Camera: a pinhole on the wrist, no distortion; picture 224 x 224 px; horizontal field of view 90.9 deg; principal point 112.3 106.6 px. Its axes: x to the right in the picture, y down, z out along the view. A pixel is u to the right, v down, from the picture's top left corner.
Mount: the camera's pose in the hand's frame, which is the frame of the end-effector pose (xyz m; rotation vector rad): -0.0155 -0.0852 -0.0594 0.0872 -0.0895 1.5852
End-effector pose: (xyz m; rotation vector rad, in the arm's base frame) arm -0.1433 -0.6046 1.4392 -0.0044 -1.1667 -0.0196
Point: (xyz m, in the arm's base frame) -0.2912 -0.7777 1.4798
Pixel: 78.8 108.6
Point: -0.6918 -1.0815 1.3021
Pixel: 43.9 172.3
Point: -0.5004 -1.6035 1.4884
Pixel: outside the picture
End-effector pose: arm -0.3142 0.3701 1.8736 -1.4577 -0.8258 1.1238
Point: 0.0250 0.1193 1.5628
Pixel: behind the camera
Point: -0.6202 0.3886 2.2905
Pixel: 39.9 150.1
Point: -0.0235 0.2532 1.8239
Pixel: behind the camera
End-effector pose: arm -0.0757 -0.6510 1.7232 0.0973 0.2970 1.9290
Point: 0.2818 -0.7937 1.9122
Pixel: 75.1 201.4
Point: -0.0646 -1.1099 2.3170
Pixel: 208.6 202.8
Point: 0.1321 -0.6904 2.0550
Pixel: 123.7 138.9
